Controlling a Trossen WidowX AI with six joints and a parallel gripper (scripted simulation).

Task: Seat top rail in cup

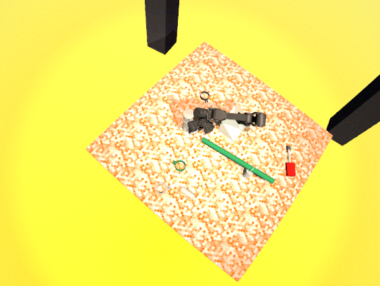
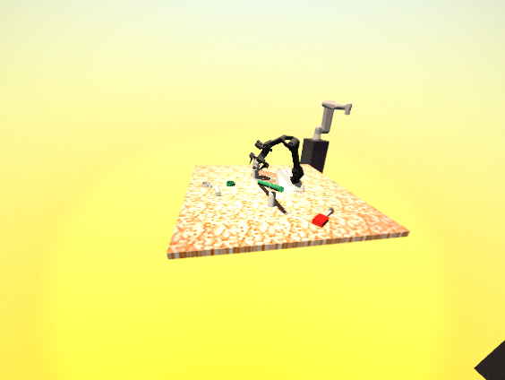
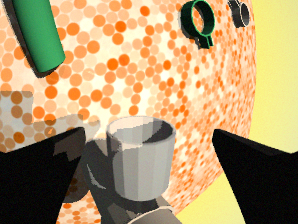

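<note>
The rail-end cup is 20 mm to the right of my gripper tip, 20 mm behind it and 10 mm above it. The rest, counted from my gripper tip: short line post (440 mm to the left, 30 mm ahead, 10 mm below); then short white tube (340 mm ahead, 170 mm to the left, 100 mm below); then red-handled tool (660 mm to the left, 240 mm behind, 110 mm below).
</note>
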